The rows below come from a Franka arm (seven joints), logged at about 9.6 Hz.
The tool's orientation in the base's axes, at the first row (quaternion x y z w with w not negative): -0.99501 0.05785 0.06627 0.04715
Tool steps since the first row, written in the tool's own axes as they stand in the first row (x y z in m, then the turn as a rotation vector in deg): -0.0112 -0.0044 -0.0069 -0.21 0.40 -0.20; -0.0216 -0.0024 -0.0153 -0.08 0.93 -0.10; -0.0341 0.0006 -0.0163 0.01 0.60 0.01; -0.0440 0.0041 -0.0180 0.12 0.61 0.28; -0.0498 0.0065 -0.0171 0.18 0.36 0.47
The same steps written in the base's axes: -0.0096 0.0049 0.0087 -0.23 -0.39 0.19; -0.0190 0.0032 0.0183 -0.18 -0.92 0.03; -0.0316 0.0015 0.0207 -0.06 -0.59 -0.06; -0.0415 -0.0011 0.0235 0.01 -0.59 -0.35; -0.0477 -0.0027 0.0232 0.07 -0.33 -0.52
